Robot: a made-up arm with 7 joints. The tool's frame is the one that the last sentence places.
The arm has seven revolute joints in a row. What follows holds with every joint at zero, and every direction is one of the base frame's. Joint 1 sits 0.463 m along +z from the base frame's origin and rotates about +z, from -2.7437 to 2.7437 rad. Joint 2 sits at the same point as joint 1 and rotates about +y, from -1.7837 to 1.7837 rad. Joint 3 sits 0.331 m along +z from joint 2 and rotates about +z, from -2.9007 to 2.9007 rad. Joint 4 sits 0.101 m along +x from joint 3 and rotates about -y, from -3.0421 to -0.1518 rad. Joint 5 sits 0.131 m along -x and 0.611 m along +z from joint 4 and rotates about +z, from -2.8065 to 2.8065 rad. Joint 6 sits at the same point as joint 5 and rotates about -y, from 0.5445 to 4.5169 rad. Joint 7 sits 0.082 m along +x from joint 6 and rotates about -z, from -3.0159 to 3.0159 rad. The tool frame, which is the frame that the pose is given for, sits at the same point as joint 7; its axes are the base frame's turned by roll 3.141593, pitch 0 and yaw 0 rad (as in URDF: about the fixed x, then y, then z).
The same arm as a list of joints. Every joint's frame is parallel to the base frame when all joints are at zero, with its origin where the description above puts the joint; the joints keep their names.
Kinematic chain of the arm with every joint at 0, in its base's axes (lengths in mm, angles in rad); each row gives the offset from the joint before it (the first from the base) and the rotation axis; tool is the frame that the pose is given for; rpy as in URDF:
joint 1: xyz 0 0 463 axis +z
joint 2: xyz 0 0 0 axis +y
joint 3: xyz 0 0 331 axis +z
joint 4: xyz 101 0 0 axis -y
joint 5: xyz -131 0 611 axis +z
joint 6: xyz 0 0 0 axis -y
joint 7: xyz 82 0 0 axis -z
tool: xyz 0 0 0 rpy -3.1416 0 0
Joint limits (rad, base to tool): -2.7437..2.7437 -1.7837..1.7837 -2.9007..2.9007 -3.0421..-0.1518 -2.8065..2.8065 0.5445..4.5169 -3.0159..3.0159

